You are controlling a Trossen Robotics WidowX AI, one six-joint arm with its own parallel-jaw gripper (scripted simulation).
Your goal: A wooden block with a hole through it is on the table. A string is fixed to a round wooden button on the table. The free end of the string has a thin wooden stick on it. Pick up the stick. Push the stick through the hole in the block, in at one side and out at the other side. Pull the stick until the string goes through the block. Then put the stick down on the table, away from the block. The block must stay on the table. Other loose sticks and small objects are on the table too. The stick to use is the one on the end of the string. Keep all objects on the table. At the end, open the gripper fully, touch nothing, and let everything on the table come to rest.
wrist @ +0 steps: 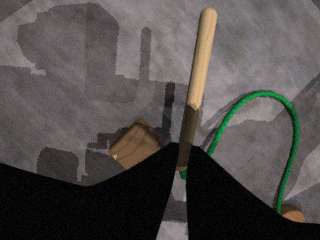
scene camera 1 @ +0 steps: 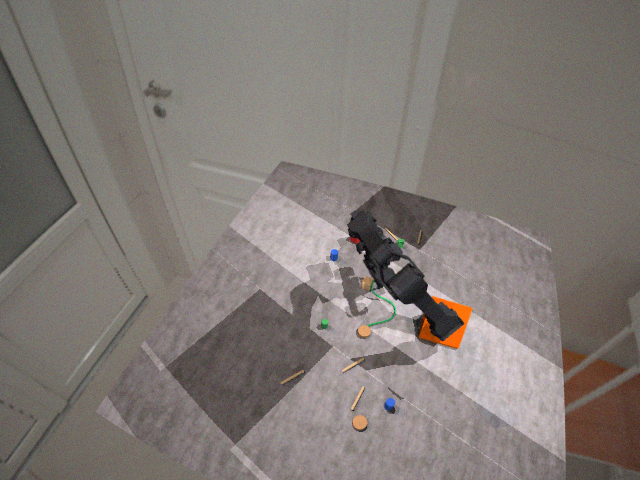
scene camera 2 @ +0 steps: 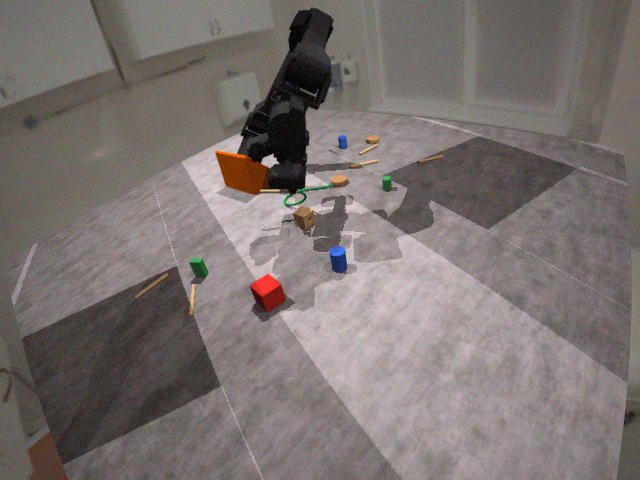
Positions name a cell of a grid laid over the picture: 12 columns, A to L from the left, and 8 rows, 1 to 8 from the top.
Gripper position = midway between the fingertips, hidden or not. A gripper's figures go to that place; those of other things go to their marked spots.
Labels:
My gripper (wrist: G6) is 10 cm from the lens. A thin wooden stick (wrist: H3) is 8 cm from the lens. A wooden block (wrist: F5) is 13 cm from the lens. The marked spots on the thin wooden stick and the wooden block are 7 cm apart.

